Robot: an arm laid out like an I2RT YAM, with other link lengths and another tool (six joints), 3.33 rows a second.
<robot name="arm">
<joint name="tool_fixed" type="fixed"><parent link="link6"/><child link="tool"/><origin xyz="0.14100 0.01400 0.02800" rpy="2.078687 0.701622 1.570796"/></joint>
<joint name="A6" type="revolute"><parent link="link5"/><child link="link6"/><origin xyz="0.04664 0.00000 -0.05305" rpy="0.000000 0.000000 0.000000"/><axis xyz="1 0 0"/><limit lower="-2.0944" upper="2.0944"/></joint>
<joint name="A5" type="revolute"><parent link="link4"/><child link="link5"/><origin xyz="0.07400 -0.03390 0.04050" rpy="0.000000 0.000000 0.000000"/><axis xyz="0 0 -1"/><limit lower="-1.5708" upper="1.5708"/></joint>
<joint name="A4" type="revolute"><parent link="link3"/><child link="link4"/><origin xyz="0.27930 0.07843 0.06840" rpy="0.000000 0.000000 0.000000"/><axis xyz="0 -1 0"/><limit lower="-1.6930" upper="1.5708"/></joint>
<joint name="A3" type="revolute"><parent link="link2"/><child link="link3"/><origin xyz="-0.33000 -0.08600 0.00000" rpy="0.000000 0.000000 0.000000"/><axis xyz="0 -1 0"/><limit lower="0.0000" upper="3.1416"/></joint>
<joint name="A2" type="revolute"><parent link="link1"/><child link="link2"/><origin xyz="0.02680 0.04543 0.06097" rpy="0.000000 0.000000 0.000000"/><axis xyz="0 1 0"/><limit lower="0.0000" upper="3.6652"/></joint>
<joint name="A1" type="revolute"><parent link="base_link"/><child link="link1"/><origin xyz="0.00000 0.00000 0.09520" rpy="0.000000 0.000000 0.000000"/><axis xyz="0 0 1"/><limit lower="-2.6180" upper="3.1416"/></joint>
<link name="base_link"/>
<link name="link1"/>
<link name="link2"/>
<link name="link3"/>
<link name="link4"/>
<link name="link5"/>
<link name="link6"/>
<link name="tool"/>
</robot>
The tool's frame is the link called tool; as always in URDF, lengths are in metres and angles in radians.
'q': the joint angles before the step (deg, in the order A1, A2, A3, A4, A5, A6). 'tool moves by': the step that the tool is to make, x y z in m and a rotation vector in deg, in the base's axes. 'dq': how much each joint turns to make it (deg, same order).
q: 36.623 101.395 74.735 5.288 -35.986 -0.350
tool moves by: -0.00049 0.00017 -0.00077 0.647 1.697 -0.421
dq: 0.104 -0.077 -0.462 0.587 -0.066 2.001
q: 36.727 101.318 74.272 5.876 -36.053 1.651
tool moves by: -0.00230 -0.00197 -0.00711 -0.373 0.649 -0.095
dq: -0.001 -0.217 -1.228 0.354 0.055 0.145
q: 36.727 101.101 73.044 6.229 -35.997 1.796
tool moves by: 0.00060 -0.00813 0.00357 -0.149 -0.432 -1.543
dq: -0.372 -1.481 -1.109 -0.055 1.227 0.101
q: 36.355 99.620 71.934 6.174 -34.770 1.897
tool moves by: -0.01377 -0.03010 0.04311 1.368 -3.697 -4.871
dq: -0.396 -8.331 -3.068 -1.166 4.577 0.564
